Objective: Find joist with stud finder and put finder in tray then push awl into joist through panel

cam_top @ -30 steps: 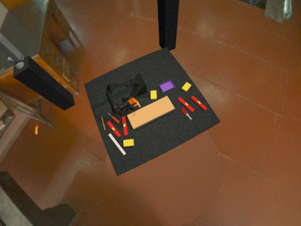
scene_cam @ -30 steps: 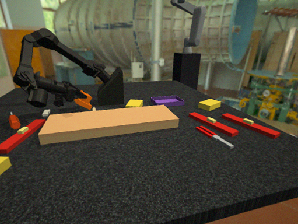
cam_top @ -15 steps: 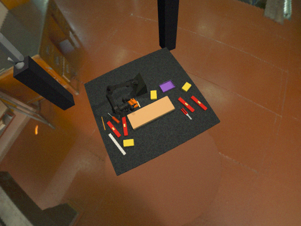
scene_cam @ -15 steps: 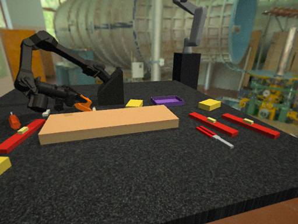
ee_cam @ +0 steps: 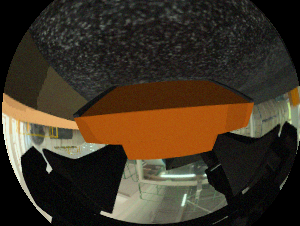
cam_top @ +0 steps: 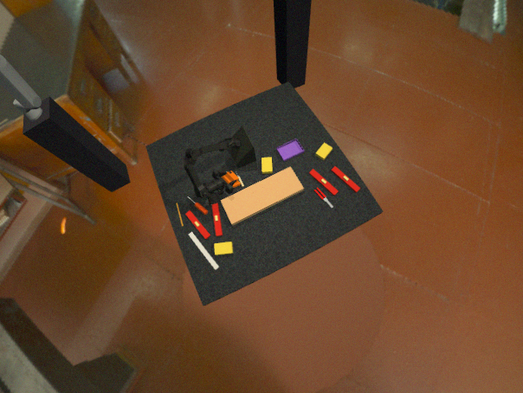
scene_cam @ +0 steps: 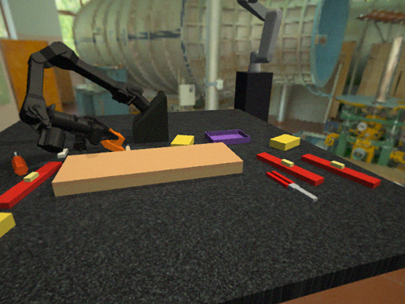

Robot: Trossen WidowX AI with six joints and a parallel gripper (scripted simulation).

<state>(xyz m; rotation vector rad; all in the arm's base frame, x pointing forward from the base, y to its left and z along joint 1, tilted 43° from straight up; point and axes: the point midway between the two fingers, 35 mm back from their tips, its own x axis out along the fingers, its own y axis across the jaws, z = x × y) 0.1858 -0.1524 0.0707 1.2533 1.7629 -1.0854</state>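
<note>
My gripper tip is now 1 cm past the orange stud finder. From my gripper tip the other things lie so: small white block 18 cm to the right, 6 cm below, 1 cm behind; then pencil 44 cm to the right, 6 cm below, 6 cm ahead; then awl 6 cm below, 4 cm to the left.
</note>
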